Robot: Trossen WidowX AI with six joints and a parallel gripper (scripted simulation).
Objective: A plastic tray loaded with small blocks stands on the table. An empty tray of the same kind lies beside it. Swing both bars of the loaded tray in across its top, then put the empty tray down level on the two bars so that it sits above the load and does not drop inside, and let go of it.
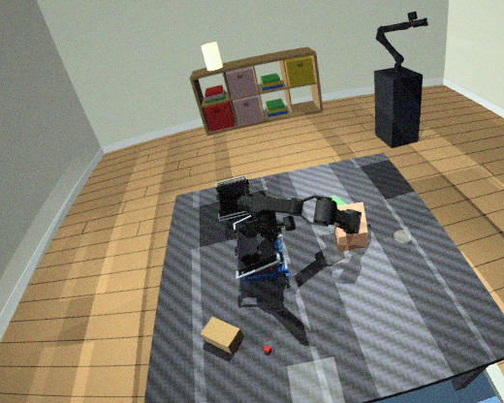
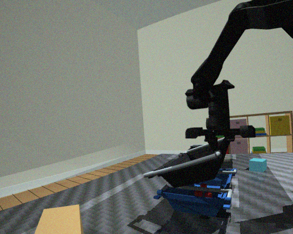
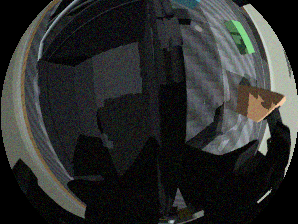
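The dark tray lies 7 cm ahead of my gripper tip, 1 cm to the right of it and 1 cm above it. Round my gripper tip: cyan cube (29 cm to the right, 16 cm behind, 9 cm below); flat tan block (31 cm to the left, 27 cm ahead, 8 cm below); green block (35 cm behind, 19 cm to the right, 9 cm below).
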